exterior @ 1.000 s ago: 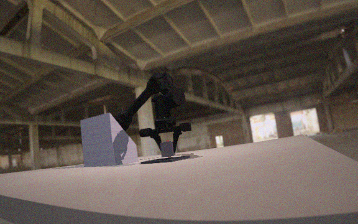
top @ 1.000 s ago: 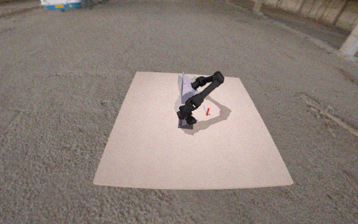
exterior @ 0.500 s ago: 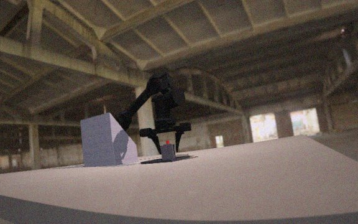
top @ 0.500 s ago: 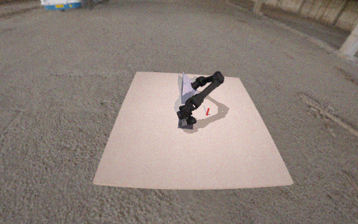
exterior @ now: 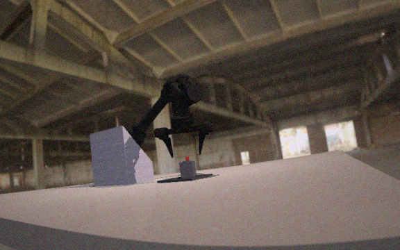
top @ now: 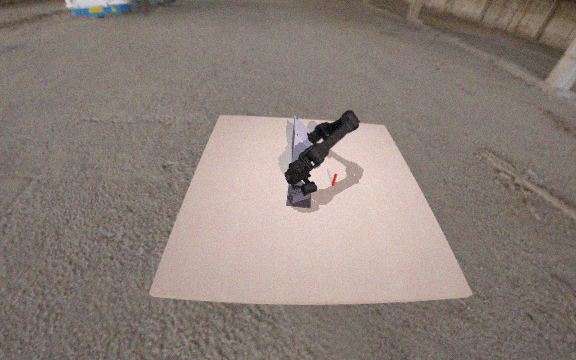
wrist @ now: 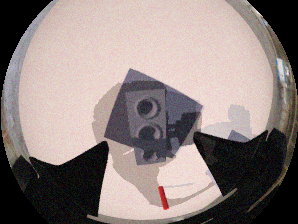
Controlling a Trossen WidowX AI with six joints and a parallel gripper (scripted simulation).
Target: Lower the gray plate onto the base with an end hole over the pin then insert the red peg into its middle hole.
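My gripper tip is 3 cm above the gray plate. Round my gripper tip: dark flat base 1 cm behind, 2 cm to the left, 7 cm below; then red peg 9 cm behind, 20 cm to the left, 4 cm below.
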